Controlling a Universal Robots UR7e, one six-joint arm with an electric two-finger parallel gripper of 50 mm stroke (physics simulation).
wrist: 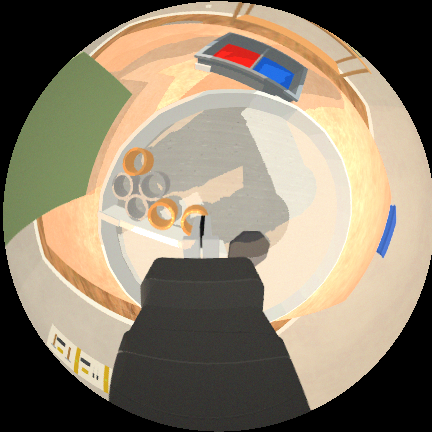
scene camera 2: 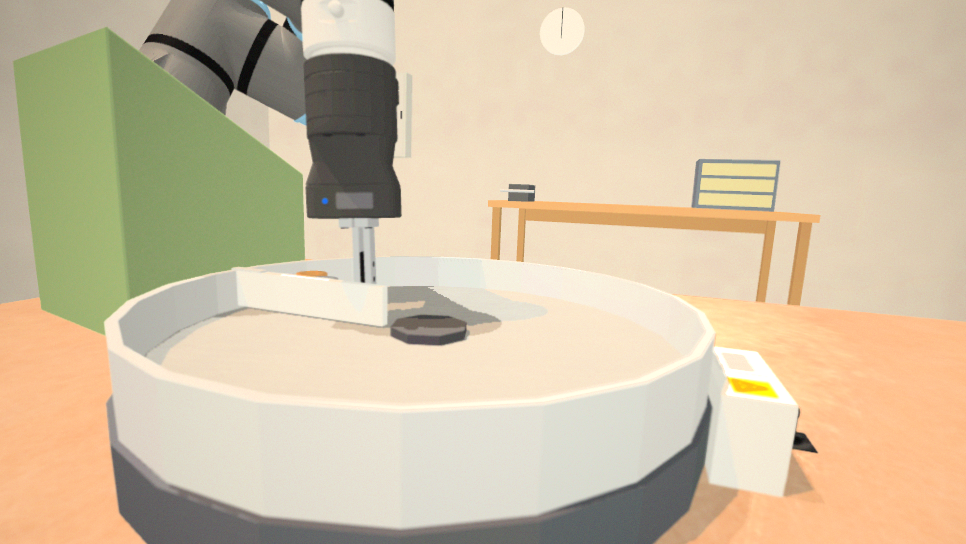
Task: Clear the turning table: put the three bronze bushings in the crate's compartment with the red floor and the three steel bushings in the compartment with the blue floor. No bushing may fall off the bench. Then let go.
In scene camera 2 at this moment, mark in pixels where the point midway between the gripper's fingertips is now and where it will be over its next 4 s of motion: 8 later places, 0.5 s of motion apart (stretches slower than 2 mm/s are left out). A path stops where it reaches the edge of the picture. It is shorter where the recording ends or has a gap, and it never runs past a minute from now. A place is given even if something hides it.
My gripper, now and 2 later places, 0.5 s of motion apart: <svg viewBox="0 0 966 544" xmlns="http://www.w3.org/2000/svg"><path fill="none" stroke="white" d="M365 288L363 236L363 226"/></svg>
